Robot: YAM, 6 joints.
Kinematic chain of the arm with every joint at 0, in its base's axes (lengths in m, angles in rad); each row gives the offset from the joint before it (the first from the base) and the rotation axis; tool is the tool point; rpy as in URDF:
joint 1: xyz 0 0 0.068 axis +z
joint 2: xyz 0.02 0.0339 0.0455 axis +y
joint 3: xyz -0.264 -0.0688 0 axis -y
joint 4: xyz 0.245 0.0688 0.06 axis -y
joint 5: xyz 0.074 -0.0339 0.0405 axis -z
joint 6: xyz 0.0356 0 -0.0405 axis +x
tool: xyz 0 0 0 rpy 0 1.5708 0
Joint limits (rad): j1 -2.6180..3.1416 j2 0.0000..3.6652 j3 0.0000..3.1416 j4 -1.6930..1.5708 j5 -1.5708..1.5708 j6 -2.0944..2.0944
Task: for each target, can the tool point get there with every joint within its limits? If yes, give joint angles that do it. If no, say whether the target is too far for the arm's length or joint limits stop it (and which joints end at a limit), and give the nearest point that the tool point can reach.
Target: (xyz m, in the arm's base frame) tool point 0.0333 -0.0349 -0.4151
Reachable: no: joint limits stop it (at a limit: joint 2) | nearest point 0.0590 -0.0618 -0.3415 | short by 0.083 m
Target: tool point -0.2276 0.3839 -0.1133
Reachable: yes | joints 2.1043 2.8368 1.3938 0.7416 -0.0221 0.0382
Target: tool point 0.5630 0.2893 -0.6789
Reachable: no: too far | nearest point 0.3830 0.1968 -0.3312 | short by 0.402 m
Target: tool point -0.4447 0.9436 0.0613
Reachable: no: too far | nearest point -0.2750 0.5835 0.0816 | short by 0.399 m
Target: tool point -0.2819 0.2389 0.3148
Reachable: yes | joints 2.3600 1.6099 1.2694 -0.0635 -0.9522 -1.1333
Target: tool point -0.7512 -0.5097 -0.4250
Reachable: no: too far | nearest point -0.4606 -0.3125 -0.2084 | short by 0.413 m
